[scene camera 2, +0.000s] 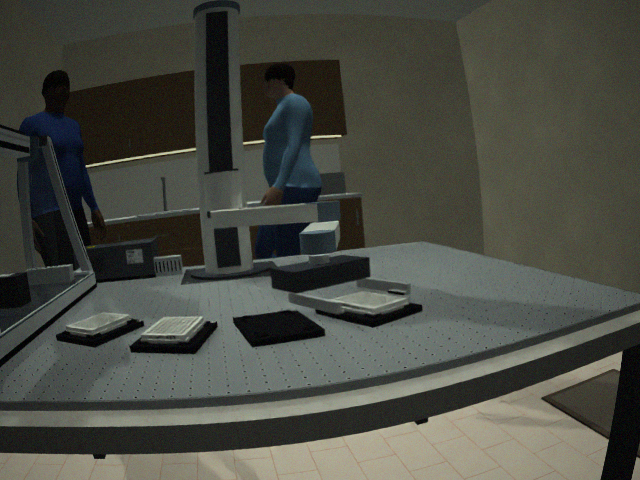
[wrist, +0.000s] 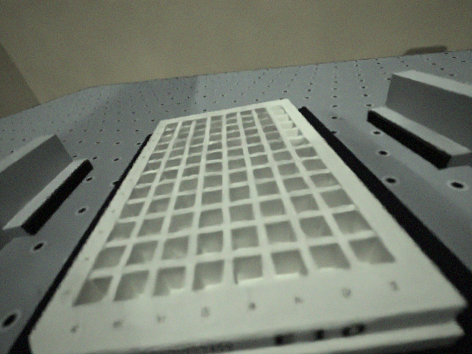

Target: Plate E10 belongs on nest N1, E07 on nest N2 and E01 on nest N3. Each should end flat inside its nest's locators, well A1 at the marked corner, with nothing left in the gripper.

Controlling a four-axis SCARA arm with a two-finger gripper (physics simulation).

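Seen in the pictures: gripper, between the fingertips: point(scene camera 2: 376, 298) point(wrist: 222, 124); arm's base, origin of its link: point(scene camera 2: 230, 276).
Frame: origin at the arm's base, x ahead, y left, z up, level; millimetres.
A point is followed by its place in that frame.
Note:
A white well plate marked E10 point(scene camera 2: 371, 300) @(z 39, x 693, y 233 mm) point(wrist: 235, 199) @(z 33, x 666, y 219 mm) lies on a black nest point(scene camera 2: 382, 318) @(z 24, x 771, y 227 mm) point(wrist: 412, 227) @(z 25, x 673, y 165 mm), right of the column. My gripper point(scene camera 2: 374, 298) @(z 44, x 705, y 239 mm) point(wrist: 222, 124) @(z 44, x 705, y 239 mm) is open and empty. Its two fingers stand on opposite sides of this plate, near its height, with a gap on each side in the wrist view. One white plate point(scene camera 2: 173, 328) @(z 38, x 740, y -121 mm) sits on a black nest point(scene camera 2: 199, 343) @(z 22, x 785, y -77 mm) at centre left. Another plate point(scene camera 2: 98, 322) @(z 39, x 658, y -288 mm) sits on a black nest point(scene camera 2: 95, 339) @(z 25, x 733, y -279 mm) farther left. Their labels are unreadable. A black nest point(scene camera 2: 279, 328) @(z 25, x 749, y 59 mm) without a plate lies between. Nest names and corner marks are not readable.
The arm's column point(scene camera 2: 222, 201) @(z 231, x 225, y -4 mm) stands at the back of the perforated table point(scene camera 2: 289, 374) @(z 13, x 943, y 45 mm). A dark grey box point(scene camera 2: 113, 259) @(z 85, x -35, y -395 mm) and a small white slotted block point(scene camera 2: 168, 257) @(z 72, x -45, y -197 mm) stand left of it. A framed enclosure point(scene camera 2: 67, 206) @(z 276, x 83, y -516 mm) is at the left edge. Two people stand behind the table.

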